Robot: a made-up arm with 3 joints.
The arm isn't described. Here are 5 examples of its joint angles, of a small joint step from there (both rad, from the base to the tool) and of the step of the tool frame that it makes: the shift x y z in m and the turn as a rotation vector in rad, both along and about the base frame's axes.
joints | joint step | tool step
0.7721 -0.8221 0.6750 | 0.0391 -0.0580 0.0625 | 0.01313 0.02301 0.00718 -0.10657 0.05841 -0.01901
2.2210 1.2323 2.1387 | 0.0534 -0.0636 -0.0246 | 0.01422 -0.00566 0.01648 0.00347 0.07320 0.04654
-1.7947 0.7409 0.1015 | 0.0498 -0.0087 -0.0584 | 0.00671 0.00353 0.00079 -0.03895 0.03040 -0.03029
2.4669 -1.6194 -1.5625 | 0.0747 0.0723 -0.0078 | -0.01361 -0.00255 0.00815 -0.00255 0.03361 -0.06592
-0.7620 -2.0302 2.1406 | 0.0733 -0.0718 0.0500 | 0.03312 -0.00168 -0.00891 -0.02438 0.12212 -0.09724
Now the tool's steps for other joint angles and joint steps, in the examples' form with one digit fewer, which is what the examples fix.
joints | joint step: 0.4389 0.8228 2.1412 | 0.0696 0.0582 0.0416
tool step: -0.0051 0.0045 -0.0046 0.0389 0.0563 -0.0143
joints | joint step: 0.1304 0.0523 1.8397 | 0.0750 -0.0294 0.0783
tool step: -0.0007 0.0173 0.0136 -0.0284 0.0933 -0.0944
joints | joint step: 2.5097 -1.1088 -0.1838 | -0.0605 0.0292 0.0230
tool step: 0.0089 -0.0035 0.0095 0.0035 -0.0823 -0.0015
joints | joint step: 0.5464 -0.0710 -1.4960 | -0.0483 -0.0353 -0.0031
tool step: 0.0038 -0.0011 0.0103 -0.0245 -0.0278 -0.0094
